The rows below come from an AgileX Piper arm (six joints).
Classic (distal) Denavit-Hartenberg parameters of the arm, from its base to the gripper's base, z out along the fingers. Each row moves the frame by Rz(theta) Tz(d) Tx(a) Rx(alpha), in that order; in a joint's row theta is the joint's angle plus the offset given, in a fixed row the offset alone. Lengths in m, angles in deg.
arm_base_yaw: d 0.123; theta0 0; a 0; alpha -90
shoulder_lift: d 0; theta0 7.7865; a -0.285; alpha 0
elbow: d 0; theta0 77.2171; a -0.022; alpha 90
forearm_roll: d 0.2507; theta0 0; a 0; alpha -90
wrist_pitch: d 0; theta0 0; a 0; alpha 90
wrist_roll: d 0.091; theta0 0; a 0; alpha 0
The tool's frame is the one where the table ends.
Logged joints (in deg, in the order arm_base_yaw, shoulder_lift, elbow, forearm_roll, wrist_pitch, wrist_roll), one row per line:
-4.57 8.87 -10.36 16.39 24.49 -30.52
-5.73 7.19 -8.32 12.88 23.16 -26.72
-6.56 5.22 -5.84 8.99 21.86 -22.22
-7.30 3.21 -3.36 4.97 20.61 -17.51
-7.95 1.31 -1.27 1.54 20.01 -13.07
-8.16 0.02 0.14 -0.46 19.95 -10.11
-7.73 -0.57 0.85 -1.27 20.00 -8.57
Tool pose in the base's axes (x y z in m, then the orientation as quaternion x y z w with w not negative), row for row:
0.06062 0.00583 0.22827 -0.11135 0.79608 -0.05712 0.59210
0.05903 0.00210 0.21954 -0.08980 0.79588 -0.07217 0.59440
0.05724 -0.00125 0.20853 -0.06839 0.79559 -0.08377 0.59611
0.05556 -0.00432 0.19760 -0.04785 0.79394 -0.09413 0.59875
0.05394 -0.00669 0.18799 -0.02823 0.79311 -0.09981 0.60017
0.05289 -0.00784 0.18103 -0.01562 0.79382 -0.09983 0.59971
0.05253 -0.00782 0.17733 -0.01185 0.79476 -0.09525 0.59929
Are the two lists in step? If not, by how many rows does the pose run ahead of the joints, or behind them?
They are in step.
